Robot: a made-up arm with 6 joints.
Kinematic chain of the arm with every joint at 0, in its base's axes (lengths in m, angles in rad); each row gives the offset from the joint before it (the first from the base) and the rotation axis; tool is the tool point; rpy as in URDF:
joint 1: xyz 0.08 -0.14 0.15 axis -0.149 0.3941 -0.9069
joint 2: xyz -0.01 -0.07 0 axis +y
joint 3: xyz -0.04 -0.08 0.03 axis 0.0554 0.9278 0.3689
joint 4: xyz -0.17 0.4 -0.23 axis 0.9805 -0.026 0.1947
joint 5: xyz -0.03 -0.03 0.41 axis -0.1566 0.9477 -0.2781
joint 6: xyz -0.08 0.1 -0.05 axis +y
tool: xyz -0.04 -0.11 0 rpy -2.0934 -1.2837 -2.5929
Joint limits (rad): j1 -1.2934..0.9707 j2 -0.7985..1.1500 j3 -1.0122..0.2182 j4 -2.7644..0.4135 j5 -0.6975..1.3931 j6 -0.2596..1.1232
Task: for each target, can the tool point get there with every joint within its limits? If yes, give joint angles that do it. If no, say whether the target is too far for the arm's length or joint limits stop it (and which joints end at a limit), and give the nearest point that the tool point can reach.
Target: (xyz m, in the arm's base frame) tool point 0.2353 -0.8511 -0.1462
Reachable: no: joint limits stop it (at a limit: joint 1, joint 3, joint 4) | nearest point -0.0658 -0.4939 -0.0718 | short by 0.473 m
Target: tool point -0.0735 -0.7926 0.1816
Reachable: no: joint limits stop it (at a limit: joint 1, joint 3, joint 4, joint 6) | nearest point -0.1137 -0.5370 0.1578 | short by 0.260 m
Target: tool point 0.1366 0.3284 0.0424
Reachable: yes | joints 0.6225 -0.1088 -0.8311 -0.4082 -0.0458 0.2544
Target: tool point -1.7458 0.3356 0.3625
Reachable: no: too far | nearest point -0.7466 0.1060 0.1663 | short by 1.044 m
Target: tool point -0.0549 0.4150 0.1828
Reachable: yes | joints 0.2599 0.0830 -0.3632 -0.6999 -0.0797 0.5678
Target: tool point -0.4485 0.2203 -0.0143
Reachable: yes | joints -0.6252 -0.4061 -0.0767 -1.0149 0.0750 0.5169
